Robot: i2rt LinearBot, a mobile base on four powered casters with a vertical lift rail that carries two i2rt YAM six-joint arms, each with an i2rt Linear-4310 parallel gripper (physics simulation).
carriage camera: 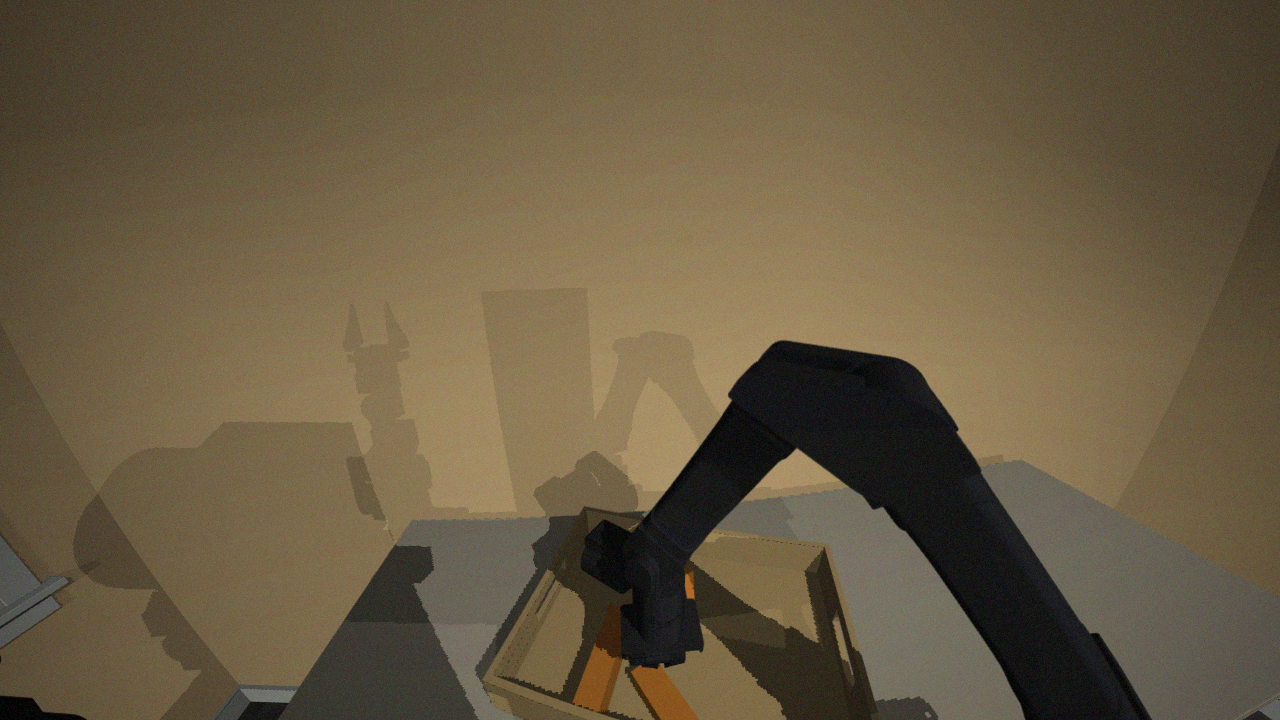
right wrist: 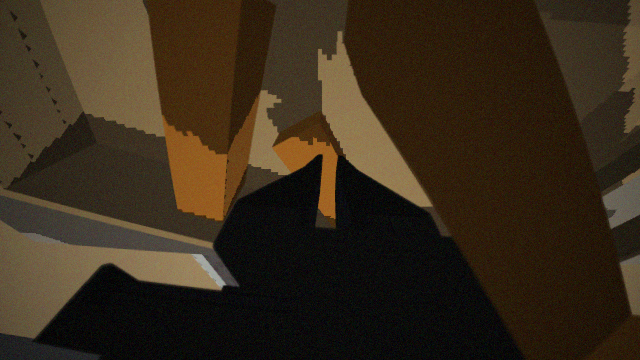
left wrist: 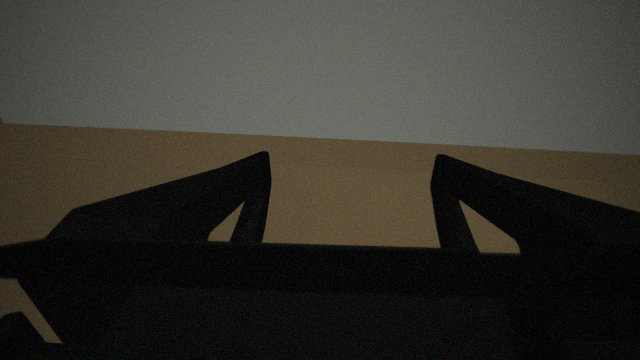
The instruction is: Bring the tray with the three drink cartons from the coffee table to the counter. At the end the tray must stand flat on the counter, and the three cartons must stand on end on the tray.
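Places are measured from the left arm's base along level axes (x ahead, y left, z up), in metres.
Pixels of known places: left gripper, fingertip midpoint: (left wrist: 350,168); right gripper, fingertip midpoint: (carriage camera: 660,663) (right wrist: 329,163).
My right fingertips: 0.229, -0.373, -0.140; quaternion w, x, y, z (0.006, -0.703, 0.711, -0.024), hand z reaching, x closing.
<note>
Behind a point stands the place of what it marks, as x, y, z.
The wooden tray (carriage camera: 769,559) {0.408, -0.615, -0.166} (right wrist: 30,65) {0.281, -0.167, -0.164} rests on a grey table top (carriage camera: 939,573) {0.331, -0.954, -0.189}. Three orange cartons are in it. One long carton (carriage camera: 597,671) {0.220, -0.284, -0.131} (right wrist: 195,75) {0.281, -0.306, -0.131} is at the left. A second carton (carriage camera: 664,694) {0.196, -0.375, -0.157} (right wrist: 327,185) {0.195, -0.374, -0.157} seems to lie on the tray floor, partly behind my fingertips. A third carton (right wrist: 470,150), dark in shade, looms close at the right of the right wrist view. My right gripper (carriage camera: 660,660) {0.229, -0.373, -0.140} (right wrist: 329,163) {0.229, -0.373, -0.140} points down inside the tray, shut and empty among the cartons. My left gripper (left wrist: 350,168) {0.028, -0.002, 0.439} is partly open and empty, away from the tray.
A pale grey object (carriage camera: 26,608) {0.360, 1.079, -0.284} shows at the left edge of the carriage view, and a grey-rimmed object (carriage camera: 264,694) {0.574, 1.034, -1.046} at the bottom left. The tray walls enclose my right gripper. Dark arm shadows fall across the tray and table.
</note>
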